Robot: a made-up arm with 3 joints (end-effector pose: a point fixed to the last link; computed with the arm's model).
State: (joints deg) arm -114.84 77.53 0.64
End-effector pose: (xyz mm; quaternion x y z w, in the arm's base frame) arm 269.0 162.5 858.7 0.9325 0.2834 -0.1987 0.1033
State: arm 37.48 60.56 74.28
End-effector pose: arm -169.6 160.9 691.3 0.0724 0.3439 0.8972 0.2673
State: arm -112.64 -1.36 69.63
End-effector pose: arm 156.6 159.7 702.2 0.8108 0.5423 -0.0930 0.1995
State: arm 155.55 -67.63 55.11
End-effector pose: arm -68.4 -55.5 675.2 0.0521 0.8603 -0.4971 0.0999
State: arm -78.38 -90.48 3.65
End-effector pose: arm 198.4 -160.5 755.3 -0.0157 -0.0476 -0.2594 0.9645
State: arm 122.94 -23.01 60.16
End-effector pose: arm -64.6 101.9 731.6 -0.1560 -0.6250 0.7059 0.2945
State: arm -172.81 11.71 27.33
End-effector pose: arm 79.0 163.9 613.5 0.5753 0.5825 -0.5530 0.1545
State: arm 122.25 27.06 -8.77
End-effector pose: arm -46.7 156.2 641.8 -0.0753 -0.6334 0.7699 0.0181
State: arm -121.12 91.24 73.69
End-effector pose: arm 294.0 85.6 931.4 -0.8448 -0.1719 -0.2021 0.4647
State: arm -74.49 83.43 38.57
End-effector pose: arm 110.0 139.6 1015.0 -0.8764 -0.3177 -0.3501 0.0914
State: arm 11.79 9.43 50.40
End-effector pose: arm 20.7 173.2 849.2 0.4885 -0.0154 0.6711 0.5574
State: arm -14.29 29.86 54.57
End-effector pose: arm 0.2 194.4 871.3 0.6105 0.2202 0.6468 0.4005
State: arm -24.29 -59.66 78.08
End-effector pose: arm 180.0 -4.4 794.4 0.5926 0.0904 0.1816 0.7795
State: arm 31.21 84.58 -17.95
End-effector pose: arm -181.4 147.7 763.0 0.5367 -0.0842 0.7840 0.3003
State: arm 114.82 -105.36 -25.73
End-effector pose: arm -46.3 -175.4 622.5 -0.2633 0.8540 0.2987 0.3349
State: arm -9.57 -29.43 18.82
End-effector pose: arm 165.7 41.3 856.2 0.5133 -0.3142 0.2154 0.7691
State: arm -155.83 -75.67 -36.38
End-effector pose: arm 119.1 -128.2 606.1 -0.2584 0.3898 -0.0837 0.8799
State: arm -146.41 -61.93 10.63
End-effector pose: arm 72.0 -78.3 584.8 0.1003 0.5739 -0.3203 0.7470
